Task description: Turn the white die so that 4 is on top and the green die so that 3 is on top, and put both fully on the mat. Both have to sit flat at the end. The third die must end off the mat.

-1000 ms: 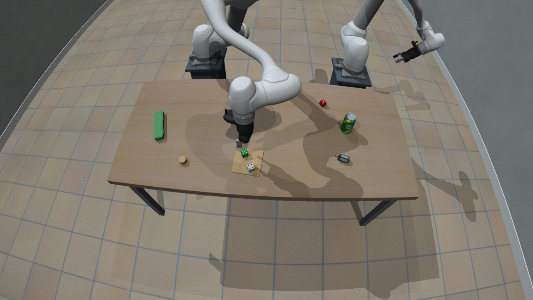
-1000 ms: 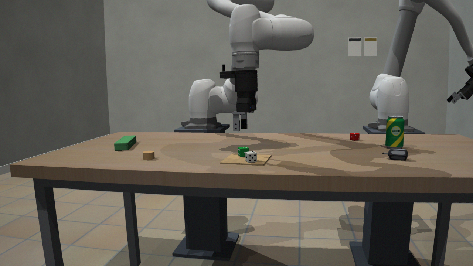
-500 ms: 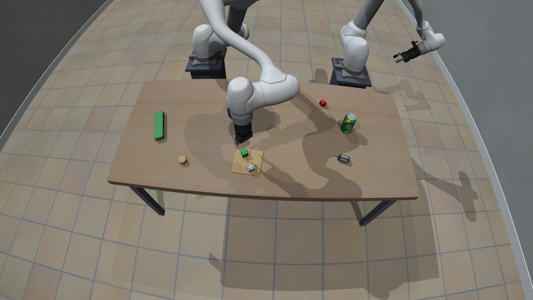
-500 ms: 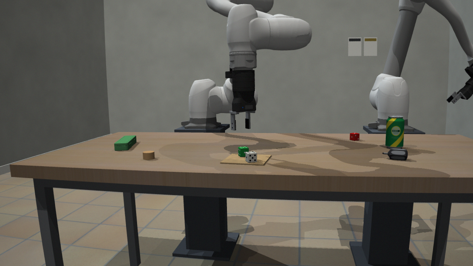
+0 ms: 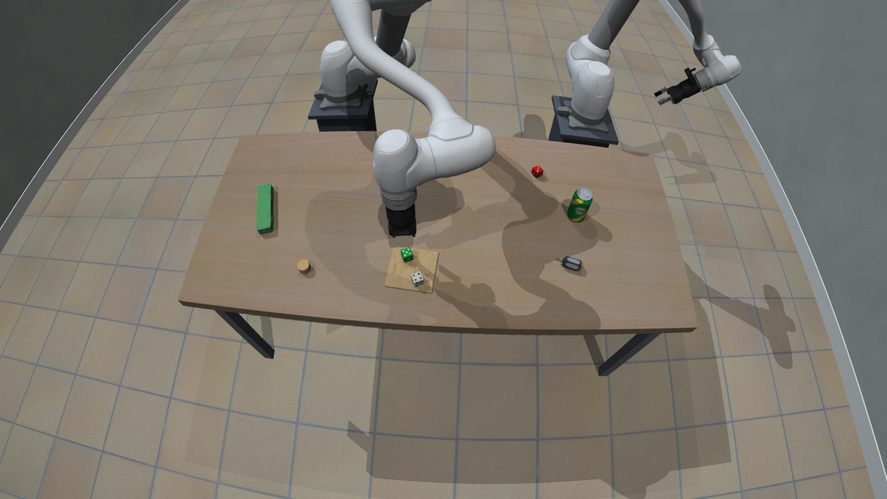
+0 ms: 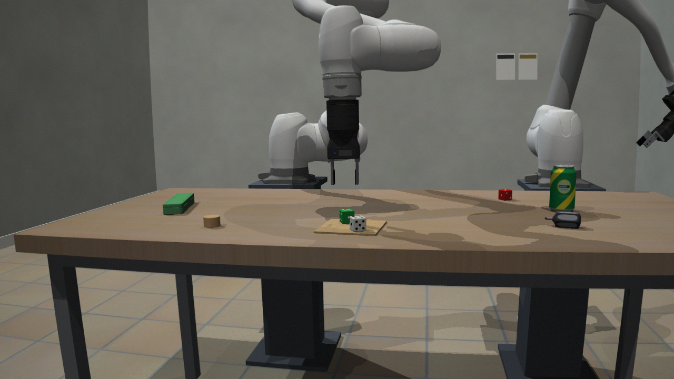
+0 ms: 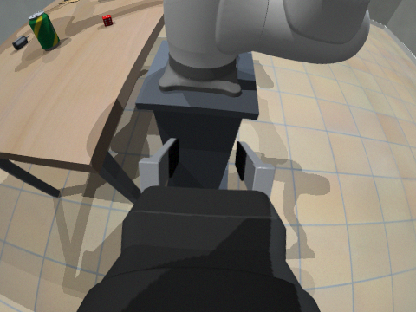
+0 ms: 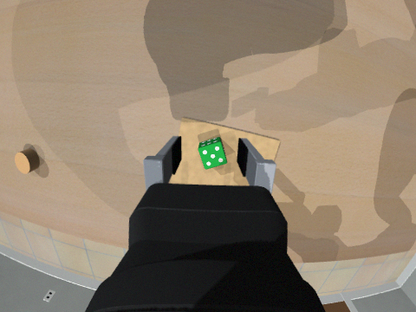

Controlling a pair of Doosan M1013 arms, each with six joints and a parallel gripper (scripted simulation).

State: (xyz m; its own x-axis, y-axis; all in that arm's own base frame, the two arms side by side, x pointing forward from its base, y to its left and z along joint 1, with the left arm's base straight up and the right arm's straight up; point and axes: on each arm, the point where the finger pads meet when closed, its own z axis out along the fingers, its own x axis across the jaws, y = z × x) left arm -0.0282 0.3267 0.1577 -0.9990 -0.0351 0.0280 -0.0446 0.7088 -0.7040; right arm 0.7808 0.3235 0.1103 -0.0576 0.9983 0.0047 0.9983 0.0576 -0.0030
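Observation:
Now: the green die 9 cm below my right hand, 2 cm ahead of it and 1 cm to the left of it. Round my right hand: tan mat (11 cm below, 6 cm ahead, 3 cm to the left); wooden disc (31 cm to the right, 10 cm below, 10 cm ahead); white die (10 cm ahead, 9 cm below, 5 cm to the left).

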